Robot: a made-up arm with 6 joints.
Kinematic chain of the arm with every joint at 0, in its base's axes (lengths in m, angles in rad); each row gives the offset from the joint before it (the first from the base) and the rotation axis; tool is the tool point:
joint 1: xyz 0 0 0.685 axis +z
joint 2: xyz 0.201 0 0 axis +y
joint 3: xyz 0 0 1.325 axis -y
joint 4: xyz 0 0 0.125 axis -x
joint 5: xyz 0.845 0 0 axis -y
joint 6: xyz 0.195 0 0 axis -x
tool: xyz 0 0 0
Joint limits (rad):
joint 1: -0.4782..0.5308
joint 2: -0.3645..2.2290
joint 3: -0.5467..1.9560
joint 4: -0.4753..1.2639
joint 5: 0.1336..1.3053
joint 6: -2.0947..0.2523
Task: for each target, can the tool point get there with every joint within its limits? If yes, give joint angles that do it. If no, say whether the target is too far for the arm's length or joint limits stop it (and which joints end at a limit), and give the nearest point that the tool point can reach.
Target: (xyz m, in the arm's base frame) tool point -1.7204 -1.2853 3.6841
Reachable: no: too far | nearest point -0.8819 -0.5384 2.6431 | short by 1.531 m
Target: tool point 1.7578 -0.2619 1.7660
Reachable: yes | joints -0.1451 0.4608 0.0580 -0.0304 1.0052 -0.3950
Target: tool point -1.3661 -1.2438 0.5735
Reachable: no: joint limits stop it (at a limit: joint 1, joint 2, joint 3, joint 5) | nearest point -0.9375 -0.5928 2.3679 | short by 1.956 m
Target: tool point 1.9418 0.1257 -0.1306
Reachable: yes | joints 0.0746 1.4956 0.0844 -0.1306 0.8692 -0.3637
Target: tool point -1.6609 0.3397 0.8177
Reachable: no: joint limits stop it (at a limit: joint 2, joint 3, joint 5) | nearest point -1.0887 0.2227 2.3654 | short by 1.654 m
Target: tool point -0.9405 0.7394 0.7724
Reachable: no: joint limits stop it (at a limit: joint 1, joint 2, joint 3, joint 5) | nearest point -0.9704 0.5384 2.3672 | short by 1.608 m
